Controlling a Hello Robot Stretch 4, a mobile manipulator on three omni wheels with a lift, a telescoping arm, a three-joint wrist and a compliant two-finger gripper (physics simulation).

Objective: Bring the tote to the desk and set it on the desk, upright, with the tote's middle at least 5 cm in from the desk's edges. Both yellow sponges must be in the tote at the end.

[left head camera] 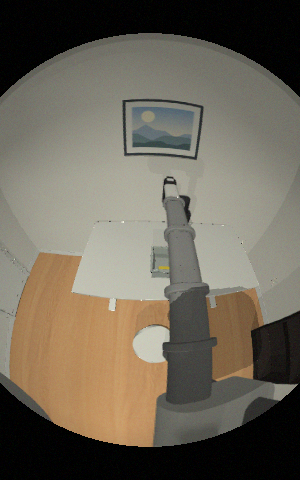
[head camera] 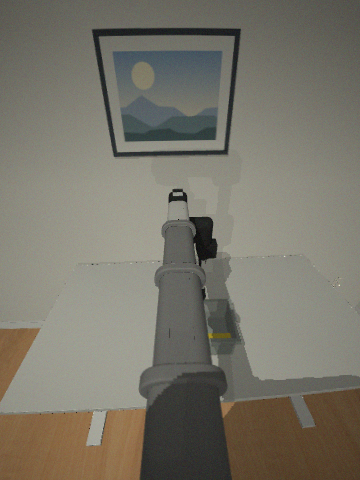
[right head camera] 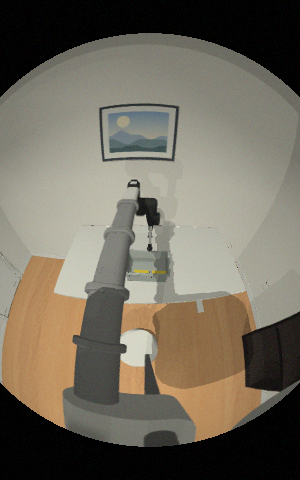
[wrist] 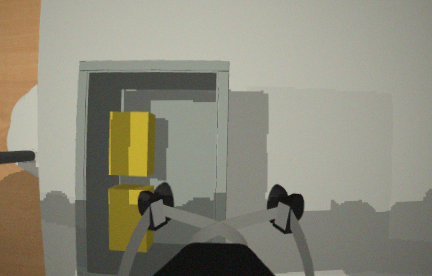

same spot on framed picture: (right head camera: 134, 130) = (head camera: 164, 98)
same spot on white desk: (right head camera: 201, 266) = (head camera: 290, 323)
